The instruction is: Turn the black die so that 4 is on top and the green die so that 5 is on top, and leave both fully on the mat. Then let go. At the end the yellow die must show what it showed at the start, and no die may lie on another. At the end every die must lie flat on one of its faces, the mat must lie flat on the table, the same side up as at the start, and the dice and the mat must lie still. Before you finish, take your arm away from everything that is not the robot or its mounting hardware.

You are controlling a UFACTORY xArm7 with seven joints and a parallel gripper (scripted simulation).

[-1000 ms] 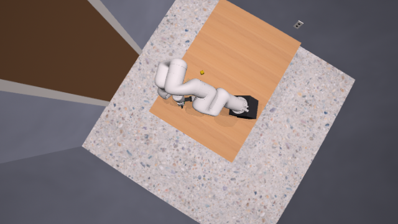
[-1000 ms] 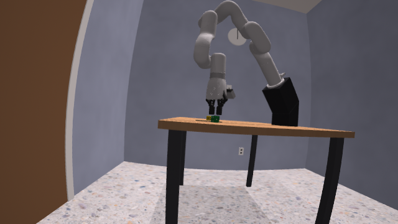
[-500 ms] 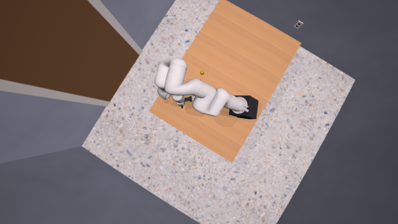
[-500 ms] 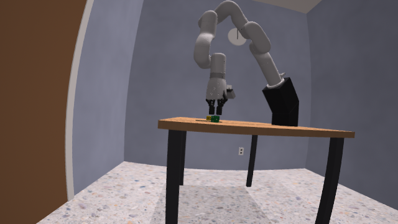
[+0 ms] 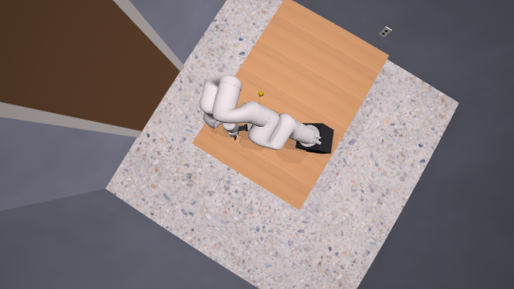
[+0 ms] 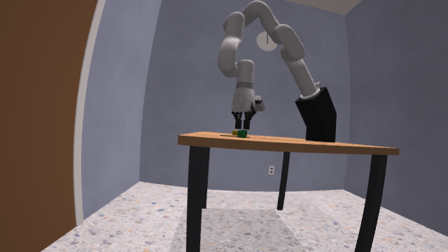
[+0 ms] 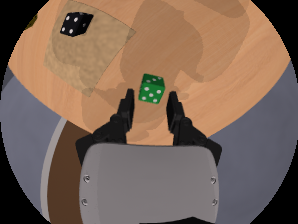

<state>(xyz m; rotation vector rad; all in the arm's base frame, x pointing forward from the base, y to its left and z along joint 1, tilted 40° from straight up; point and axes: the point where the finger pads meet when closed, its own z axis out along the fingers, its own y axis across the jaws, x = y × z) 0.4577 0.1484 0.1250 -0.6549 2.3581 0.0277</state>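
Now: the green die 40 mm below my hand. The rest, counted from my hand: yellow die: 320 mm to the right, 40 mm below, 10 mm behind; black die: 140 mm to the right, 40 mm below, 30 mm behind; tan mat: 140 mm to the right, 50 mm below, 10 mm ahead.
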